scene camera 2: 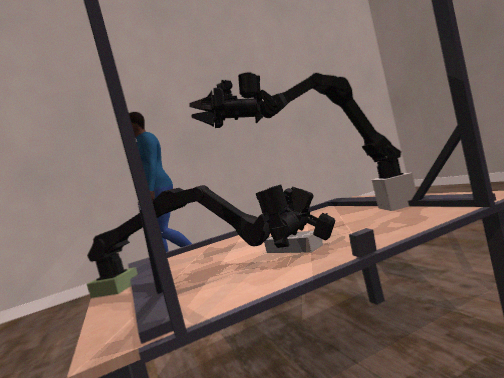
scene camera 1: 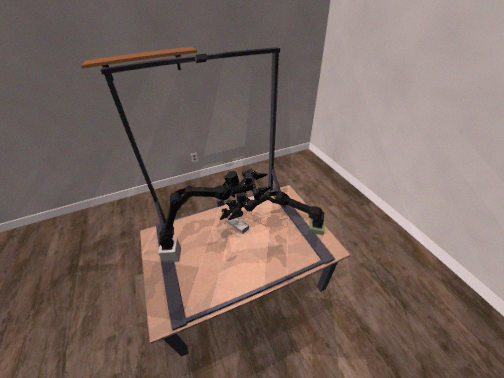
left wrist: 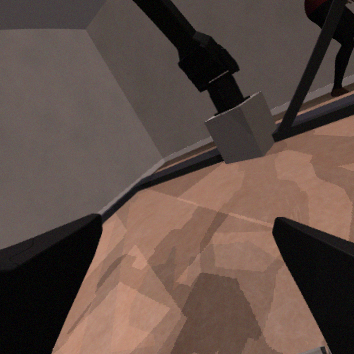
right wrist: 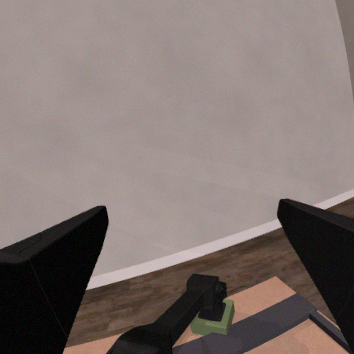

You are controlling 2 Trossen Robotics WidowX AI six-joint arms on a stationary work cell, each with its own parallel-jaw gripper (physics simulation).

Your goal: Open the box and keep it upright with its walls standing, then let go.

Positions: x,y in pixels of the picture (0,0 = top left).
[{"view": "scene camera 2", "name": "my left gripper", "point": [312,208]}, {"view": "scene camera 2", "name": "my right gripper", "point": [190,110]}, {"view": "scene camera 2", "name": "grey arm base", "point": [393,193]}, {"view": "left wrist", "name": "my left gripper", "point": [189,224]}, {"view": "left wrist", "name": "black metal frame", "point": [330,22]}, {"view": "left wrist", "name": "grey arm base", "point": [243,132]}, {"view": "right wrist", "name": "my right gripper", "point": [193,210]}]
